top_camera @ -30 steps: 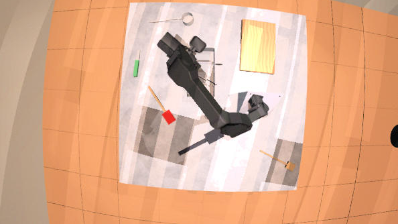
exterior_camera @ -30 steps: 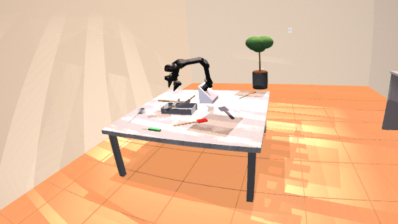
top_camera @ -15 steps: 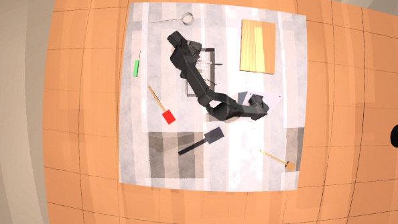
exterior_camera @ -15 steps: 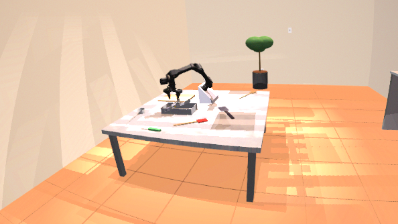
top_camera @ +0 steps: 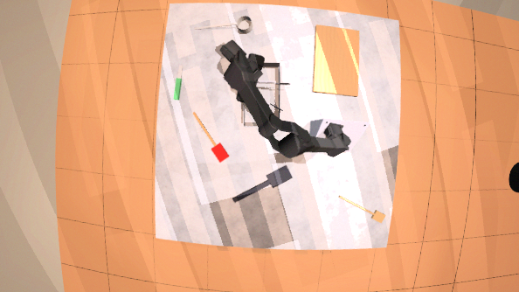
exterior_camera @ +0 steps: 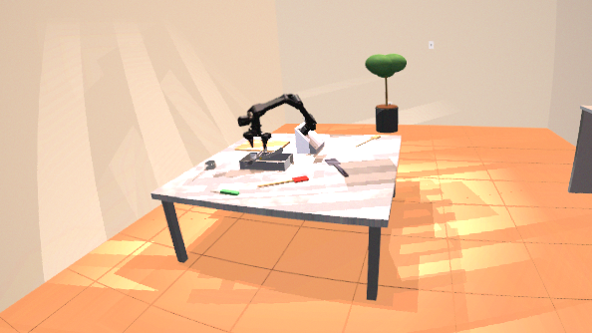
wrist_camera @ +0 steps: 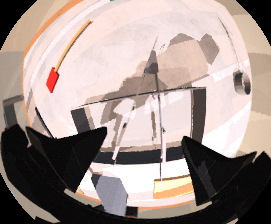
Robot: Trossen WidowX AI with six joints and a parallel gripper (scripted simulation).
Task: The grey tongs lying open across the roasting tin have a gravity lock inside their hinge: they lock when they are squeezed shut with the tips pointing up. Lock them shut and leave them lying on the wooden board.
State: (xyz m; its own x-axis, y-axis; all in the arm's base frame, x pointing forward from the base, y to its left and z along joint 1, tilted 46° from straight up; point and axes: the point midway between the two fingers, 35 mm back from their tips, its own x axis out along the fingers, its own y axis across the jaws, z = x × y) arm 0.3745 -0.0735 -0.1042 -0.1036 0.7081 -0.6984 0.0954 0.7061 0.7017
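The grey roasting tin is 100 mm below my gripper tip, 50 mm behind it and 20 mm to the left of it. From my gripper tip the other things lie so: wooden board (400 mm behind, 240 mm to the right, 120 mm below); red spatula (280 mm to the left, 150 mm ahead, 120 mm below); dark spatula (450 mm to the left, 140 mm behind, 120 mm below).
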